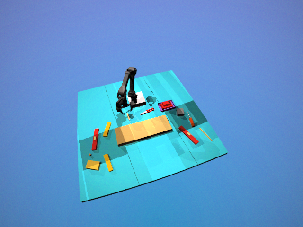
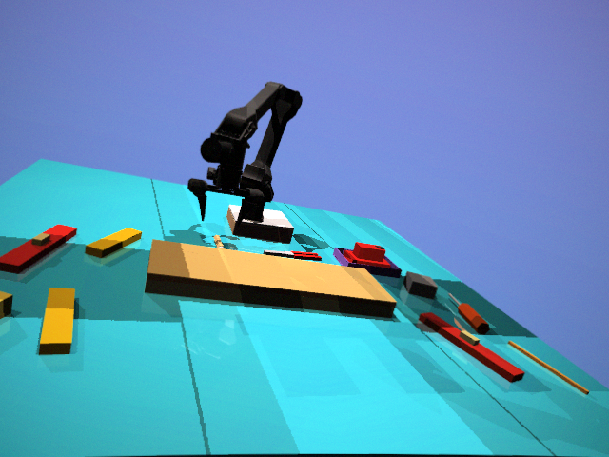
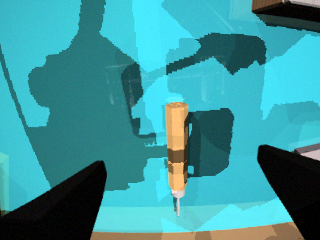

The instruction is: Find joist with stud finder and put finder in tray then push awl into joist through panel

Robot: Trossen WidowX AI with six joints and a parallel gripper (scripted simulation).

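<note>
The awl lies 50 mm below my gripper tip, 50 mm ahead of it and 20 mm to the left of it. Round my gripper tip: grey block: 550 mm to the left, 50 mm ahead, 40 mm below; stud finder: 440 mm to the left, 70 mm behind; purple tray: 430 mm to the left, 70 mm behind, 40 mm below.
</note>
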